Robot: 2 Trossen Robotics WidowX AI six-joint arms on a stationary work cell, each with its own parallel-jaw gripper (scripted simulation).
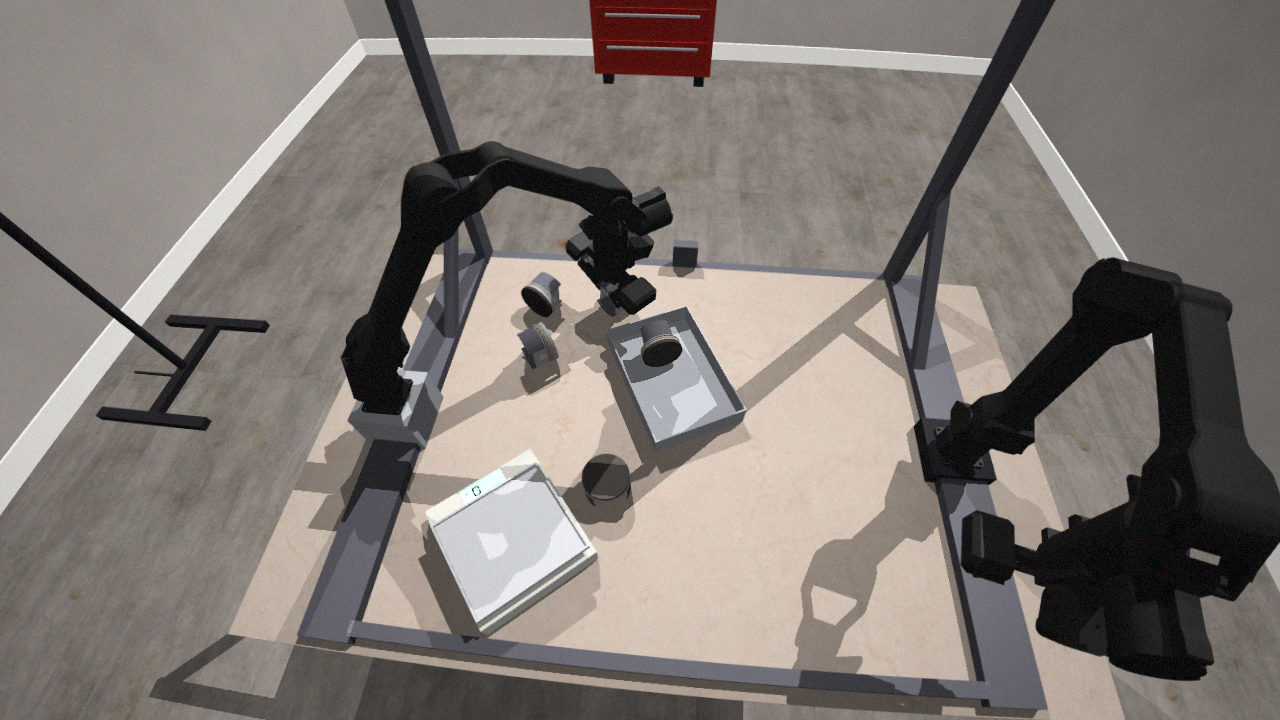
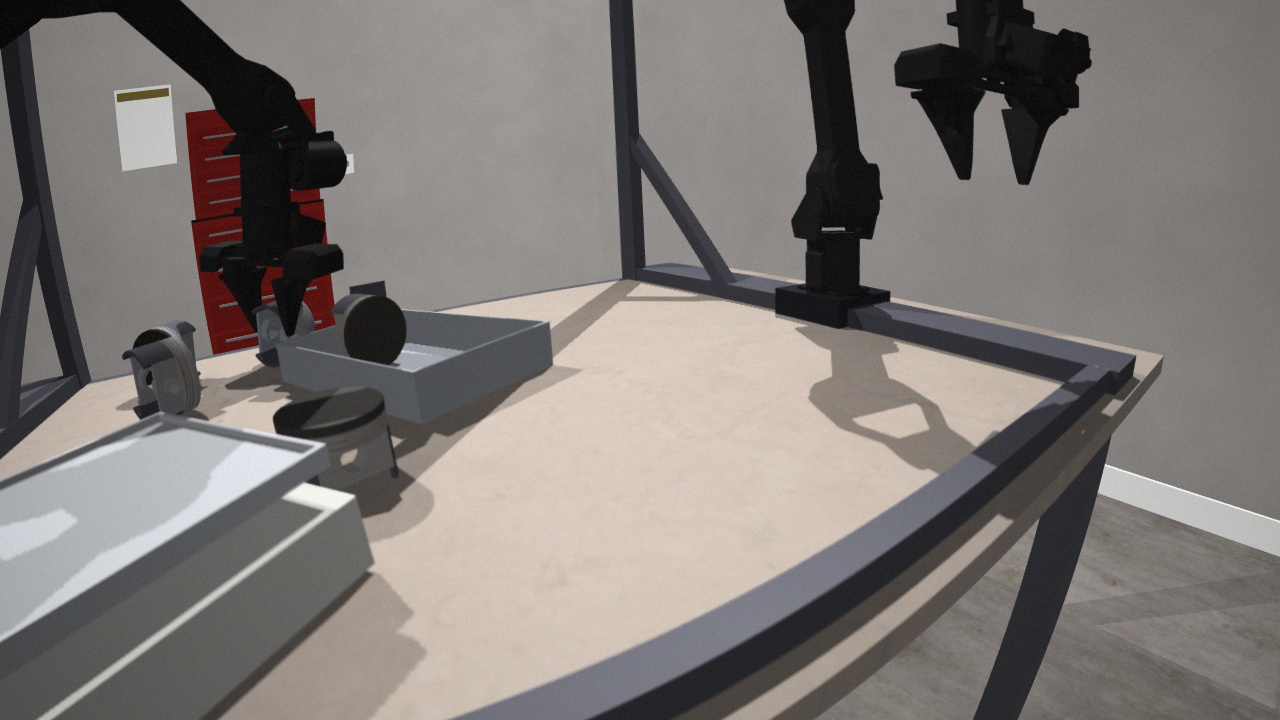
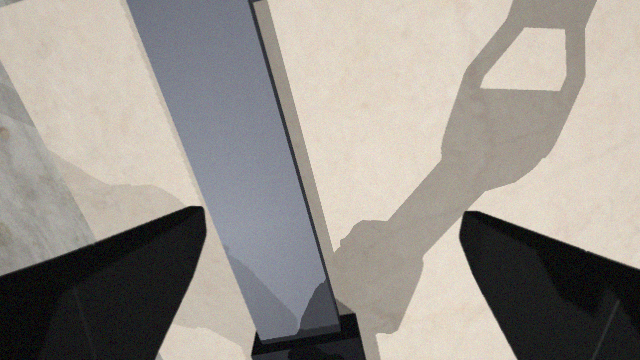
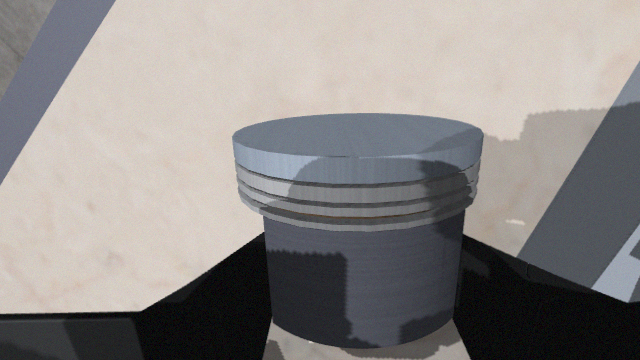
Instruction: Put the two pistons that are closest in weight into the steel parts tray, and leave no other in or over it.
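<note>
Image 1 gives me both my left gripper and my right gripper. In image 3 I find my left gripper again, while image 4 shows my right gripper. I can also see a steel parts tray, and a scale too.
</note>
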